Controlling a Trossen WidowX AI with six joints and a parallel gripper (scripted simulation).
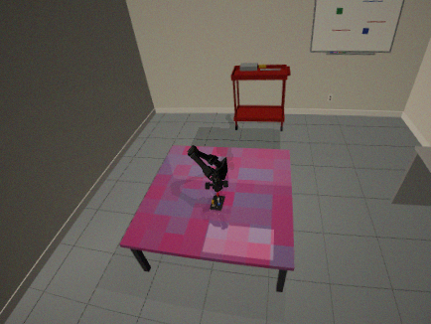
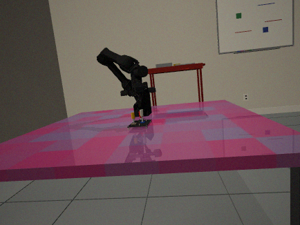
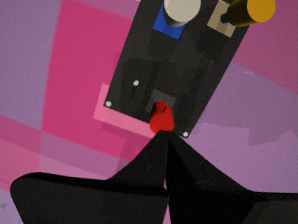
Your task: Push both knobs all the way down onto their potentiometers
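Right now my gripper tip is 40 mm above the red knob.
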